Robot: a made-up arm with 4 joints.
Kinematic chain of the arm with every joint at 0, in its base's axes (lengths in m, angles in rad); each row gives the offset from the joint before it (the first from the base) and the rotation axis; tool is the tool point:
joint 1: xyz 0 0 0.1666 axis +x
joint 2: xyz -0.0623 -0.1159 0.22 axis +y
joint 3: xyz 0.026 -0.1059 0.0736 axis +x
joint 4: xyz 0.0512 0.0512 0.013 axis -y
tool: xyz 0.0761 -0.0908 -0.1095
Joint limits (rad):
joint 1: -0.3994..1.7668
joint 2: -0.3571..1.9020
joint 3: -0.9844..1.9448
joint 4: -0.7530..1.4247
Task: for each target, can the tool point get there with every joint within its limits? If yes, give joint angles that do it. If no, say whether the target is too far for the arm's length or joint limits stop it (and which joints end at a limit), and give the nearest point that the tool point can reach.
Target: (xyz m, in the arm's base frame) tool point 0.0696 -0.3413 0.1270
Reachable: yes | joints 0.7089 0.0386 -0.2283 -0.1766
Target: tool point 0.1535 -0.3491 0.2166
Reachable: yes | joints 0.6053 0.1488 0.9363 0.9905
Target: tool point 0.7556 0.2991 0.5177
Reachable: no: too far | nearest point 0.1746 -0.0587 0.4993 | short by 0.683 m
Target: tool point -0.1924 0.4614 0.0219
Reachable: no: joint limits stop it (at a limit: joint 1, joint 2) | nearest point -0.0304 0.0614 -0.0730 | short by 0.442 m
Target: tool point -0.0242 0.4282 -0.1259
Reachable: no: joint limits stop it (at a limit: joint 1, joint 2) | nearest point -0.0118 0.0645 -0.0962 | short by 0.365 m
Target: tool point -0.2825 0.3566 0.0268
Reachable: no: joint limits stop it (at a limit: joint 1, joint 2, joint 3) | nearest point -0.1015 0.0326 -0.0535 | short by 0.380 m
